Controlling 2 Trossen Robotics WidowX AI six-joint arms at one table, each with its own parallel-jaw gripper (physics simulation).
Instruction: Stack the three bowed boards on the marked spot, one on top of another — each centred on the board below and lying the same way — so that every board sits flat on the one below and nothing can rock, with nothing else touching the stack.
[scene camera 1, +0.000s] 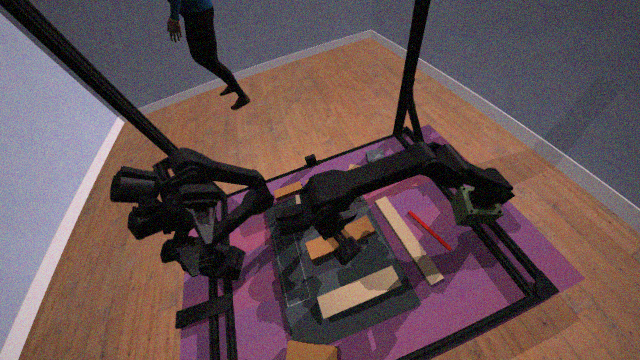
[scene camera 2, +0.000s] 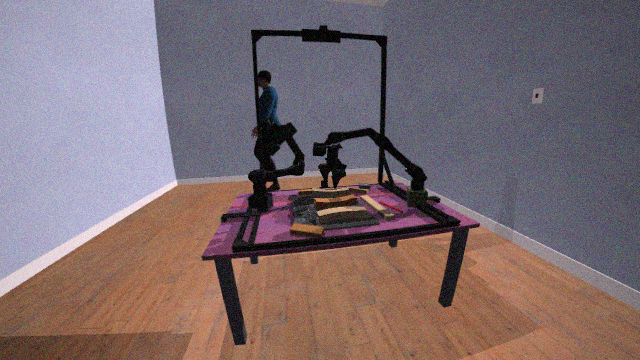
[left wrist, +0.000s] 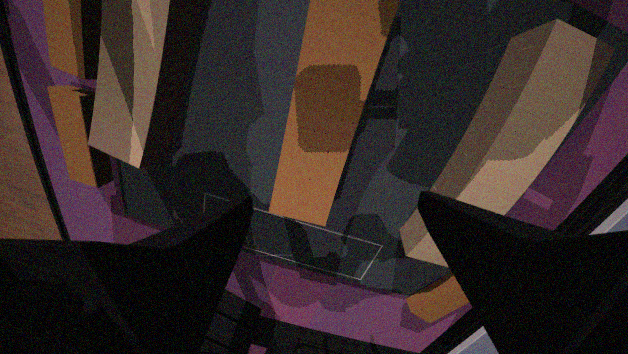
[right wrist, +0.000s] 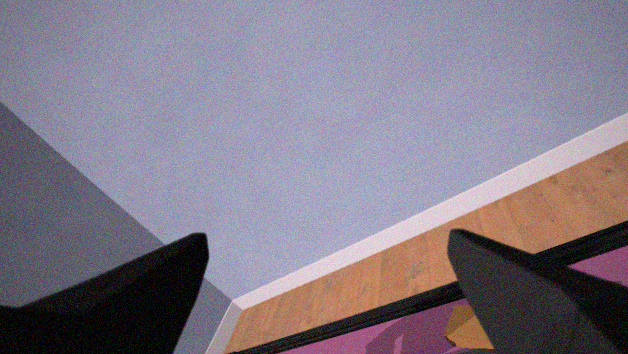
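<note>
A pale bowed board lies at the front of the dark mat. An orange bowed board lies in the middle, and another pale bowed board lies behind it, mostly hidden by the left arm in scene camera 1. The marked spot, a thin white outline, lies at the mat's left side with no board on it. My left gripper is open and empty above the orange board. My right gripper is open and empty, raised at the left.
A long pale plank and a red stick lie right of the mat. An orange block lies at the front, another orange block at the back. Black rails edge the table. A person is behind the table.
</note>
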